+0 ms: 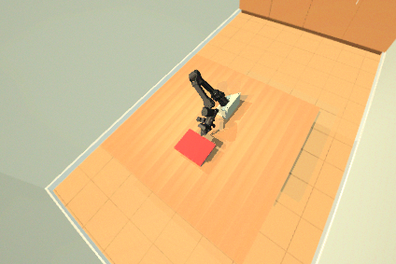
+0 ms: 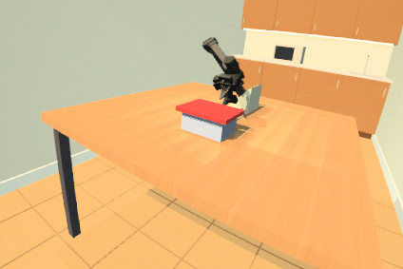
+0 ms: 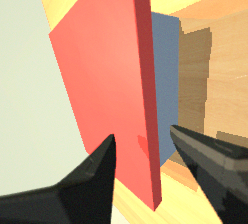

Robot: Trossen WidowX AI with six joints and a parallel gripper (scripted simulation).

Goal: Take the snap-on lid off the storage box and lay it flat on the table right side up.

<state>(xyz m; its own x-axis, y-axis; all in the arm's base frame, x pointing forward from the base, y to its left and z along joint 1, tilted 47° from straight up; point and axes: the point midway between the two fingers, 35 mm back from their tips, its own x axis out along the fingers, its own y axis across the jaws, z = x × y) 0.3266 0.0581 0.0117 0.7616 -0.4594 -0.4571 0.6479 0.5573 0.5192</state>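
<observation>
Now: the lid 9 cm ahead of my gripper tip and 1 cm below it. The rest, counted from my gripper tip: storage box: 9 cm ahead, 6 cm below.
</observation>
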